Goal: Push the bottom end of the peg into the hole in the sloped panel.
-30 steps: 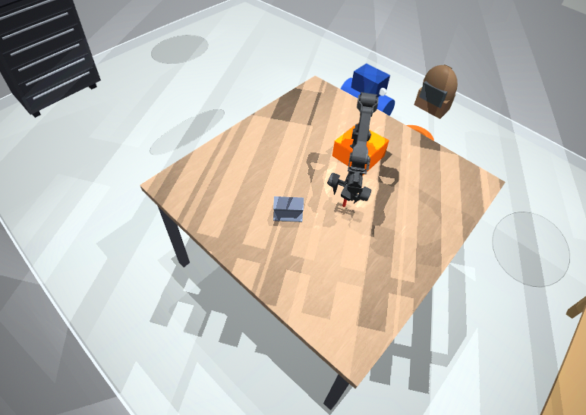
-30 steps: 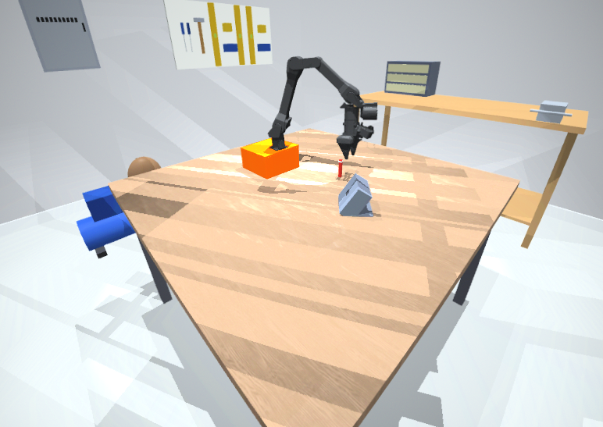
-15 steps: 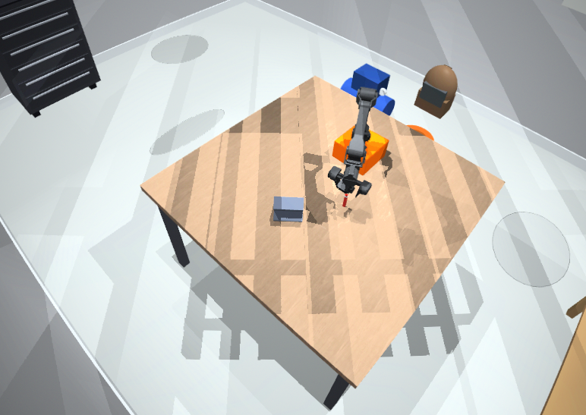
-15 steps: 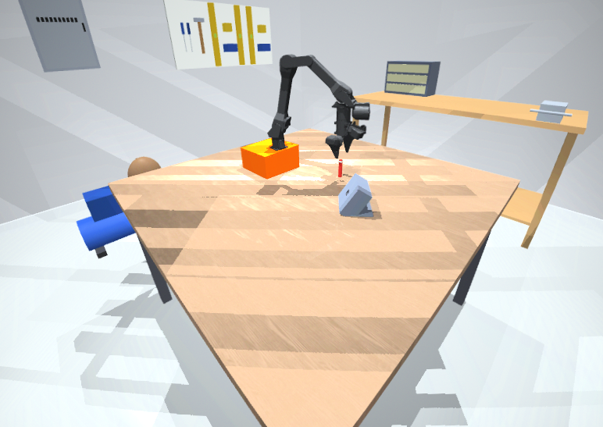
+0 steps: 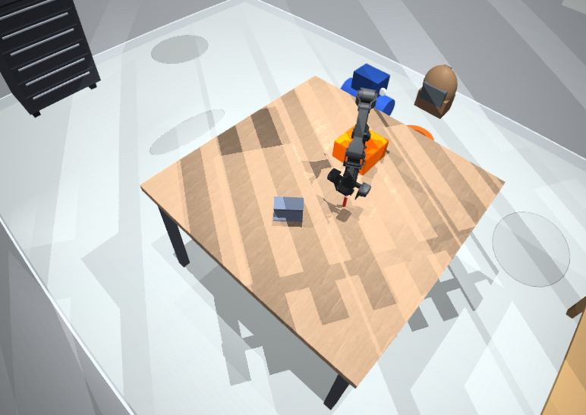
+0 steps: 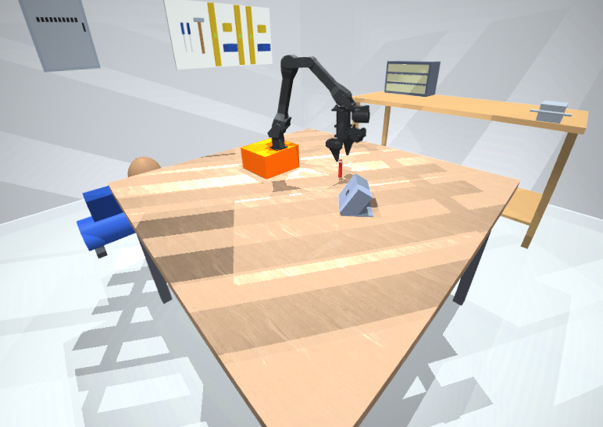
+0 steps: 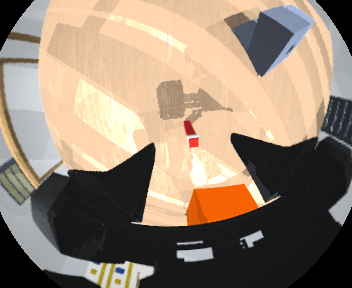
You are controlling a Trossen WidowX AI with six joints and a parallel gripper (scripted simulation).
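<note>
Right now my gripper tip is 3 cm above the red peg and 1 cm past it. From my gripper tip the other things lie so: grey-blue sloped panel (21 cm ahead, 14 cm to the right, 5 cm below).
</note>
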